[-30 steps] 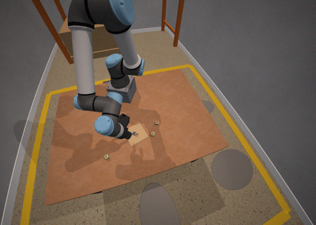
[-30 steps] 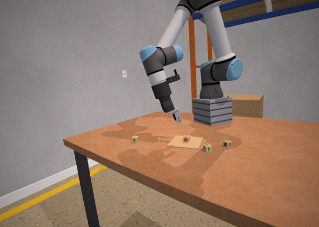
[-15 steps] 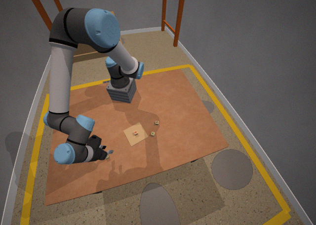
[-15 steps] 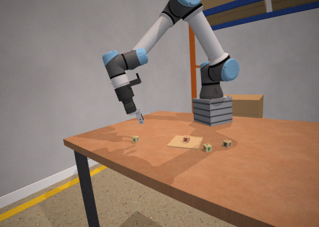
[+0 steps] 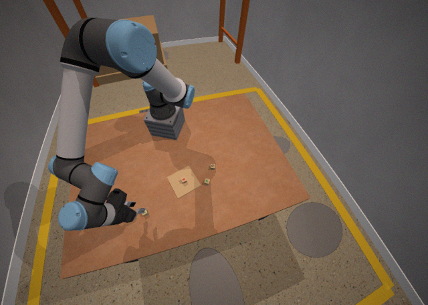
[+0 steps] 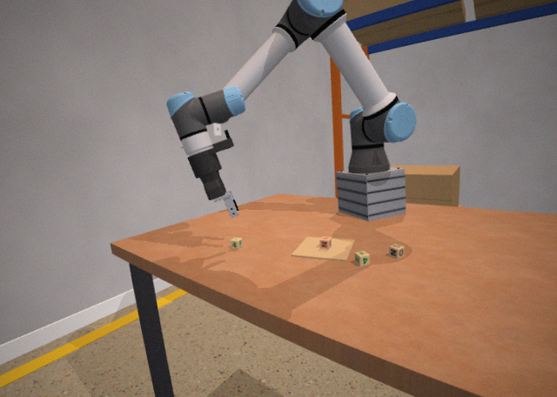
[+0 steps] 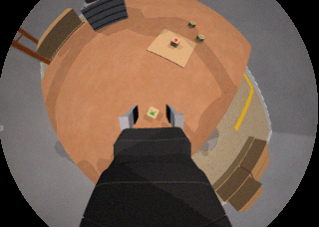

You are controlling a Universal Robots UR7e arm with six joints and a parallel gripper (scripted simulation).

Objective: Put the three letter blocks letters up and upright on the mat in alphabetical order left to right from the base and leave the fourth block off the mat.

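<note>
The tan mat is 120 mm behind my hand, 220 mm to the left of it and 110 mm below it.
</note>
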